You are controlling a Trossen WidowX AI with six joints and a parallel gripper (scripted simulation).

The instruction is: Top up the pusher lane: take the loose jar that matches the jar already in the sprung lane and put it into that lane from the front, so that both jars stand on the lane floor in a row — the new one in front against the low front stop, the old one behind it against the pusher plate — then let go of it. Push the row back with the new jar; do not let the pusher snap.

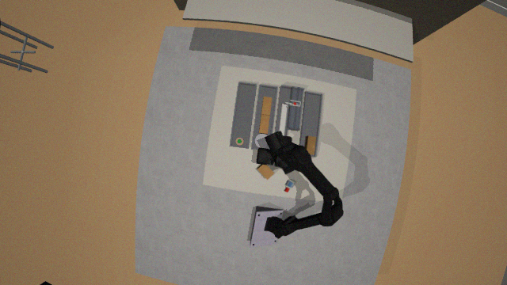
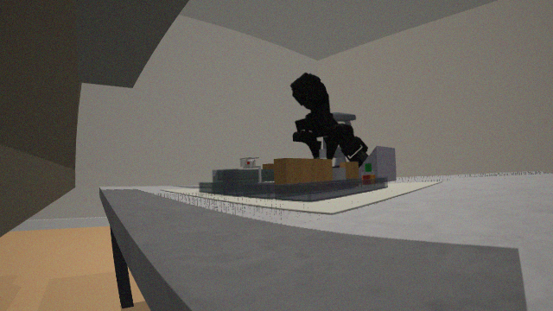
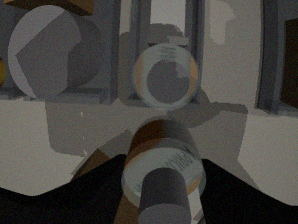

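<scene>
My gripper tip is now 8 cm to the right of the wide grey jar, 5 cm short of it and 4 cm above it. Also, from my gripper tip: sprung lane (19 cm ahead, 5 cm below, 1 cm to the right); then red mark (23 cm ahead, 1 cm to the right).
</scene>
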